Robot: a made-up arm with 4 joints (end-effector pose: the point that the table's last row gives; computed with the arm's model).
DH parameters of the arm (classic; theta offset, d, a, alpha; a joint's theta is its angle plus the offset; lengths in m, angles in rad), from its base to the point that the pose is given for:
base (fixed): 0 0 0 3.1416
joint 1: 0 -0.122 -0.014 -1.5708
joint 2: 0 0.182 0.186 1.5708
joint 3: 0 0.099 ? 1.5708
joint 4: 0 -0.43 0.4 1.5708
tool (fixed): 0 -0.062 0 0
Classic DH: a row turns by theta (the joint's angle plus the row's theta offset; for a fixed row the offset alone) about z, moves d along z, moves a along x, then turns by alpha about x.
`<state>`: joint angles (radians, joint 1 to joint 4).
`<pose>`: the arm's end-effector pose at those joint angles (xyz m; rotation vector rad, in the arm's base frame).
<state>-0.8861 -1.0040 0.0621 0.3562</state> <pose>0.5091 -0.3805 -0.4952 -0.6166 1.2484 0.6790</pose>
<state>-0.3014 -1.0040 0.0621 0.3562</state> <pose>0.2145 -0.5983 -0.4952 -0.2256 1.3433 0.1898</pose>
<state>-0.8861 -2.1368 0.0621 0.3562</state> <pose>0.1406 -0.8319 -0.1771 -1.1382 2.2490 0.3162</pose>
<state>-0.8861 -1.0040 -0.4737 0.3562</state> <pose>0.3804 -0.1497 -0.6481 -0.4535 1.3616 1.2233</pose>
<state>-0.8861 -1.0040 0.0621 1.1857</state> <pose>0.3035 -0.6067 -0.3813 -0.9452 2.0084 0.4207</pose>
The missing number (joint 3, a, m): 0.031
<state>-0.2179 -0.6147 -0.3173 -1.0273</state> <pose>0.6892 -0.3593 -0.0494 0.2786 -0.3835 0.4316</pose>
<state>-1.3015 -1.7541 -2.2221 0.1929</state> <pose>-0.4706 -0.1786 -0.1086 -0.7867 -1.8970 -1.8515</pose>
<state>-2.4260 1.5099 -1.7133 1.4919</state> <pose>-0.3173 0.4351 0.7018 -0.7304 -2.0011 1.7858</pose>
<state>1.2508 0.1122 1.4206 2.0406</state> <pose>-0.1148 0.2088 -0.3331 2.3592 0.4803 -1.4322</pose>
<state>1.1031 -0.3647 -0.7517 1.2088</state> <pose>-0.2216 -0.4881 -0.5414 0.4771 1.4061 -0.1297</pose>
